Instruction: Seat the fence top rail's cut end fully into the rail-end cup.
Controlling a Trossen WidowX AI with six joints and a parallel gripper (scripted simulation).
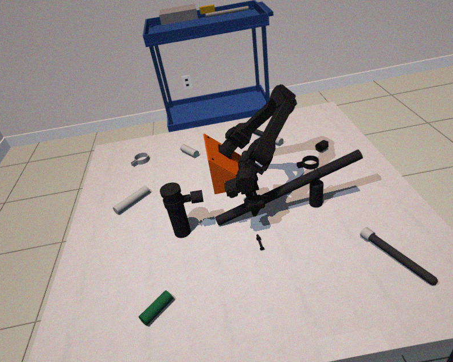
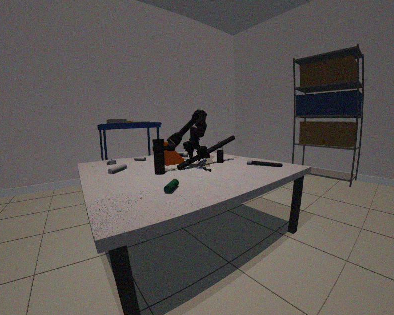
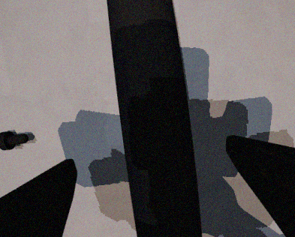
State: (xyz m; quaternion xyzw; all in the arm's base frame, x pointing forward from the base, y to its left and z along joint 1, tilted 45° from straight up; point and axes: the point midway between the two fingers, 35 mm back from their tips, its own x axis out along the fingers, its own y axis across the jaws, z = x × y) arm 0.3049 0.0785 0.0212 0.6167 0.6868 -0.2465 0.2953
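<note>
Right now my gripper tip is 140 mm short of the bolt, 10 mm to the right of it and 40 mm above it. Round my gripper tip: short post 30 mm behind, 240 mm to the left, 60 mm above; green cylinder 330 mm ahead, 330 mm to the right, 30 mm below; white cylinder 190 mm behind, 470 mm to the right, 30 mm below.
</note>
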